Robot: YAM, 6 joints.
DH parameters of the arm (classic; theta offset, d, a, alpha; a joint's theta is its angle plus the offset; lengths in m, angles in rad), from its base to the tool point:
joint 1: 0 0.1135 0.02 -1.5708
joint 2: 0 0 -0.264 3.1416
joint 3: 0.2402 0 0.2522 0
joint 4: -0.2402 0 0.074 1.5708
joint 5: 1.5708 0 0 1.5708
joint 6: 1.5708 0.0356 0 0
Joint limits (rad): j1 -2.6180..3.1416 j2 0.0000..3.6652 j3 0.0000..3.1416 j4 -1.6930..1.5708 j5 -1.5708..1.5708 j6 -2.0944..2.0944
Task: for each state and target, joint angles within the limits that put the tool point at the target. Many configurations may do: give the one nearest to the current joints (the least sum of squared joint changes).
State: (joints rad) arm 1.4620 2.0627 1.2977 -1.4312 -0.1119 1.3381
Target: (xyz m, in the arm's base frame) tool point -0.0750 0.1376 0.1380
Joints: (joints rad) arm 2.0212 1.8361 0.7525 -1.6626 -0.2159 1.3381
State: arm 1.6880 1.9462 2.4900 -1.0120 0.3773 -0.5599
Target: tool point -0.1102 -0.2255 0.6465
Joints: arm 1.0780 1.0490 3.0518 -0.5975 0.2728 -0.5599
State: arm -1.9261 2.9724 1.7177 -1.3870 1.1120 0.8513
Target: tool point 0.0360 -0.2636 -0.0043
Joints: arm -1.3212 2.6506 1.2625 -1.6207 1.0143 0.8513
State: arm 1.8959 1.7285 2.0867 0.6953 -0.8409 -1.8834
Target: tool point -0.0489 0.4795 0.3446
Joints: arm 1.6163 2.0285 1.6699 0.6091 -0.8623 -1.8834
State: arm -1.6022 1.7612 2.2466 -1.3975 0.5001 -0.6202
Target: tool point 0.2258 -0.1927 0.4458
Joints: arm -0.6606 1.6836 2.1427 -1.5024 0.3922 -0.6202
